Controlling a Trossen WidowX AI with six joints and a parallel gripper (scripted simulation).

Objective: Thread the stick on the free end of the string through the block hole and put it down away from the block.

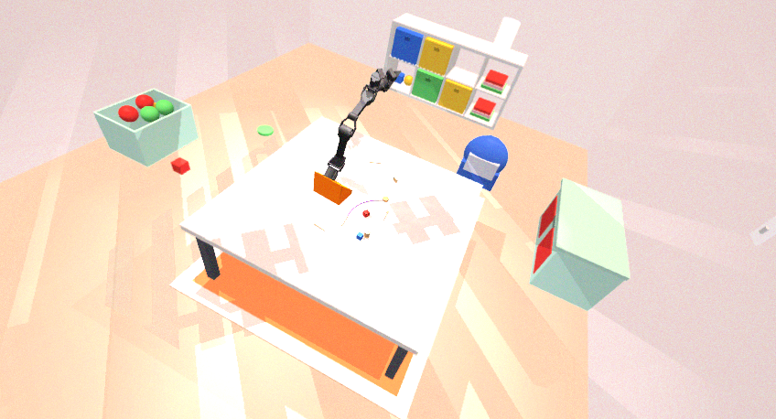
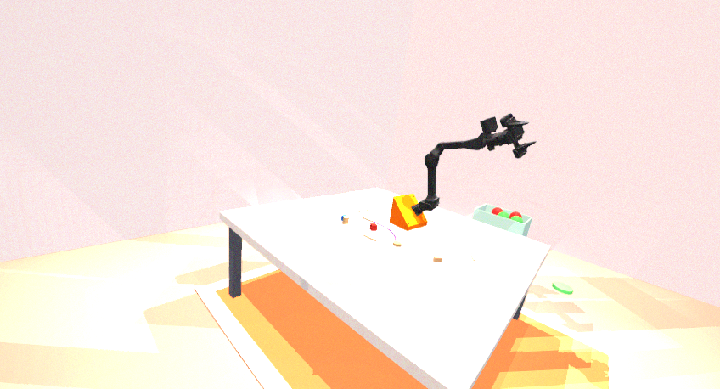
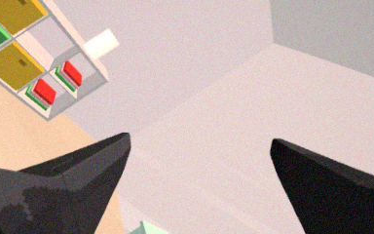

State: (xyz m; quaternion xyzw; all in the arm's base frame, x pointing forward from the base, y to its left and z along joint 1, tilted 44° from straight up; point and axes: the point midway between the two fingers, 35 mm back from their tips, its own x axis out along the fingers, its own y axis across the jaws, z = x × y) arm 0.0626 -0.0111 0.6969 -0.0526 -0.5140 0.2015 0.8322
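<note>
Right now the red cube is 160 mm ahead of my gripper tip, 580 mm to the right of it and 580 mm below it. Also, from my gripper tip: tan wooden block: 190 mm ahead, 200 mm to the right, 580 mm below; wooden stick: 260 mm ahead, 540 mm to the right, 590 mm below; round wooden button: 200 mm ahead, 400 mm to the right, 590 mm below.
</note>
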